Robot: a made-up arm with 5 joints.
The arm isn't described. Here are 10 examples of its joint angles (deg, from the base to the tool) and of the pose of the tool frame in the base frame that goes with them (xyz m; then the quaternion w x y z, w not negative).
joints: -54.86 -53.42 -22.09 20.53 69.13
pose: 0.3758 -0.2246 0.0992 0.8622 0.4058 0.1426 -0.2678
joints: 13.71 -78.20 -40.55 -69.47 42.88
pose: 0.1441 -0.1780 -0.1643 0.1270 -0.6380 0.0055 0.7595
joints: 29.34 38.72 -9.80 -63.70 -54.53
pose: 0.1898 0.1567 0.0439 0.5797 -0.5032 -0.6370 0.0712
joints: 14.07 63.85 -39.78 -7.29 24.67
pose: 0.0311 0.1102 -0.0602 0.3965 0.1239 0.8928 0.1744
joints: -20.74 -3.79 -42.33 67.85 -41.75
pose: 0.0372 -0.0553 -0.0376 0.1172 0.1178 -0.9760 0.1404
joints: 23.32 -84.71 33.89 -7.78 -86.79
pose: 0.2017 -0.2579 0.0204 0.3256 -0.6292 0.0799 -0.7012
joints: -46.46 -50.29 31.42 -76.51 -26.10
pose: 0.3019 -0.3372 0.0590 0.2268 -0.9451 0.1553 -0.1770
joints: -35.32 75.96 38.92 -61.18 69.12
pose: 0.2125 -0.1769 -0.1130 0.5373 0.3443 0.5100 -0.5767
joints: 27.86 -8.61 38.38 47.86 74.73
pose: 0.3079 -0.1326 0.0388 0.2750 0.9517 0.0566 0.1245
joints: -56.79 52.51 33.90 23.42 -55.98
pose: 0.0945 -0.0368 0.0280 0.3467 -0.2423 -0.8755 0.2337
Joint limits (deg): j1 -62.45..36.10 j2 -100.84..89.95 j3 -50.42..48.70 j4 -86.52..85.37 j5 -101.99..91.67
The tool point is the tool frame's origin. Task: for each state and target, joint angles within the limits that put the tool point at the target. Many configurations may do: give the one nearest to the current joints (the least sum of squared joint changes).
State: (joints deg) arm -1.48 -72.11 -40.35 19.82 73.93
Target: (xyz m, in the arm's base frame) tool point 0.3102 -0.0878 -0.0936
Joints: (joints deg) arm -28.66 -41.39 -50.42 35.25 48.21
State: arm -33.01 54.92 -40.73 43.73 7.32
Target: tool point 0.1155 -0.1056 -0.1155
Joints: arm -54.97 25.71 -23.47 30.78 17.27
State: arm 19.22 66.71 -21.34 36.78 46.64
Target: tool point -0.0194 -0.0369 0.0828
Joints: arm -3.86 78.53 0.97 84.94 53.87
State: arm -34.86 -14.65 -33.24 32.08 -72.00
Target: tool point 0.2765 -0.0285 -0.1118
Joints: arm -16.46 -38.83 -47.00 -14.38 -44.55
